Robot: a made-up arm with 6 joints.
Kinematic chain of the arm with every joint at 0, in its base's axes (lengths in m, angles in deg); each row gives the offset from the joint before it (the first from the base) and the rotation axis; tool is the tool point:
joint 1: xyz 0 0 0.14 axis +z
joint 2: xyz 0 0 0 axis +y
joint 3: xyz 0 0 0.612 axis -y
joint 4: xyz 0 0 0 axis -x
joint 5: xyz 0.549 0 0 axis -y
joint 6: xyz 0 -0.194 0 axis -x
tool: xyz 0 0 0
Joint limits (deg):
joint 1: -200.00..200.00
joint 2: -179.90..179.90
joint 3: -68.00..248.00
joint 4: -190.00..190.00
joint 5: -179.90..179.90
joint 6: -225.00..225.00
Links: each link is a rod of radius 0.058 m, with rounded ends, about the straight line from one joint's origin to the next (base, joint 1, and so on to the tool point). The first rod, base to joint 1, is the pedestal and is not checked.
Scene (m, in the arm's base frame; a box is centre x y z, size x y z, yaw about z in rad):
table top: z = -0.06
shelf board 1: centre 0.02 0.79 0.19 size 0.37 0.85 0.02 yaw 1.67
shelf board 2: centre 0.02 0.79 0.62 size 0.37 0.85 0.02 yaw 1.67
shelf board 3: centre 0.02 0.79 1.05 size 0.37 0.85 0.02 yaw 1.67
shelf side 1: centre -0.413 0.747 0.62 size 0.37 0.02 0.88 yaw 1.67
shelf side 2: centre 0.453 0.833 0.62 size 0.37 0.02 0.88 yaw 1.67
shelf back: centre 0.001 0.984 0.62 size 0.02 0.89 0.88 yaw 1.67
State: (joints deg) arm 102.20 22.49 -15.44 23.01 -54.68 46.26
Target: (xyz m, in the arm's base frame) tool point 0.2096 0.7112 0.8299
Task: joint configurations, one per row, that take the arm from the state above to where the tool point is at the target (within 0.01 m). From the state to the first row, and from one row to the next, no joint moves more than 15 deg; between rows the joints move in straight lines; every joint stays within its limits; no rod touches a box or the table.
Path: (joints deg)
1: 104.26 13.38 -25.50 20.14 -54.68 46.26
2: 106.32 4.26 -35.57 17.28 -54.68 46.26
3: 108.37 -4.85 -45.63 14.41 -54.68 46.26
4: 99.59 -6.48 -33.23 17.10 -54.68 46.26
5: 90.80 -8.11 -20.83 19.80 -54.68 46.26
6: 82.01 -9.74 -8.44 22.49 -54.68 46.26
7: 84.27 3.39 4.20 26.80 -54.68 46.26
8: 86.53 16.53 16.85 31.10 -54.68 46.26

